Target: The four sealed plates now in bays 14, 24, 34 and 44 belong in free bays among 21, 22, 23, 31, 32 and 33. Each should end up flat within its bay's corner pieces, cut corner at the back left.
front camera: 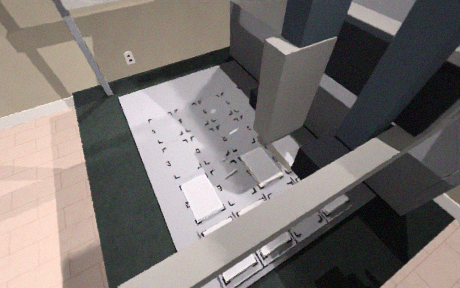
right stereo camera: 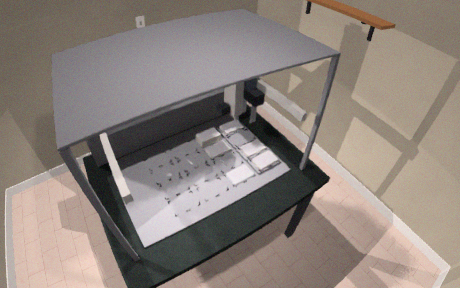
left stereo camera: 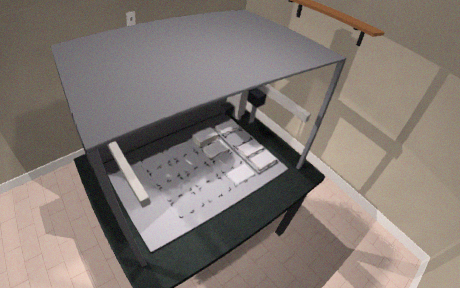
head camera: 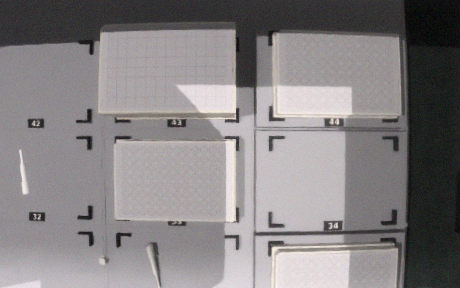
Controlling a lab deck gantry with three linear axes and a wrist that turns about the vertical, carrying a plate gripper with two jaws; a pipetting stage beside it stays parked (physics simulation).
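Frame: origin at the robot's base, x ahead, y left, z up, level; metres.
Seen in the pictures: gripper, fingertip midpoint: [right stereo camera: 247,117] [left stereo camera: 246,118]; robot's base, origin of the base link: [front camera: 149,120] [right stereo camera: 176,215] [left stereo camera: 180,217].
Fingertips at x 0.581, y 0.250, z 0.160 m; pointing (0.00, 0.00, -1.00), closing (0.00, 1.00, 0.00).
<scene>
Pixels of each thing's middle, then the offset from my fingertips to it. "*": a spot on its surface instead.
- sealed plate, body centre: [head camera: 174,180] [front camera: 260,165] [left stereo camera: 215,149] [right stereo camera: 217,149] 0.007 m left, 0.189 m back, 0.153 m down
- Bay 34, surface spot: [head camera: 305,180] * 0.008 m left, 0.055 m back, 0.145 m down
- bay 44, surface spot: [head camera: 337,75] * 0.111 m left, 0.028 m back, 0.131 m down
- bay 24, surface spot: [head camera: 335,270] [left stereo camera: 247,145] * 0.078 m right, 0.028 m back, 0.131 m down
- bay 14, surface spot: [front camera: 239,268] * 0.208 m right, 0.030 m ahead, 0.131 m down
- tall block, body centre: [head camera: 171,74] [front camera: 287,150] [left stereo camera: 205,136] [right stereo camera: 208,136] 0.114 m left, 0.189 m back, 0.139 m down
- white plate, body centre: [front camera: 201,196] [right stereo camera: 239,174] [left stereo camera: 240,174] 0.207 m right, 0.189 m back, 0.153 m down
- bay 32, surface spot: [head camera: 24,172] * 0.012 m left, 0.364 m back, 0.156 m down
- bay 23, surface spot: [head camera: 154,262] * 0.084 m right, 0.213 m back, 0.155 m down
- small knob, body centre: [head camera: 103,260] 0.085 m right, 0.273 m back, 0.158 m down
A sealed plate [head camera: 170,180] [front camera: 261,165] [left stereo camera: 216,150] [right stereo camera: 218,149] lies flat at the corner pieces of bay 33; its cut corner cannot be made out. Bay 34 [head camera: 305,180] shows bare. Sealed plates lie in bay 44 [head camera: 337,75] [front camera: 336,204], bay 24 [head camera: 335,270] [front camera: 276,245] [left stereo camera: 250,147] and bay 14 [front camera: 239,268] [left stereo camera: 264,161] [right stereo camera: 265,161]. My gripper [left stereo camera: 253,120] [right stereo camera: 252,120] hangs beyond the deck's right rear, open, with no plate at its visible jaw. The front view shows its dark body [front camera: 320,155] but hides the jaws.
A tall block [head camera: 167,72] [left stereo camera: 205,136] stands in bay 43, behind bay 33. A white plate [front camera: 201,197] [left stereo camera: 240,175] lies nearer the front. Slim white pieces lie in bay 32 [head camera: 24,172] and bay 23 [head camera: 154,262]. A small knob [head camera: 103,260] sits between bays.
</scene>
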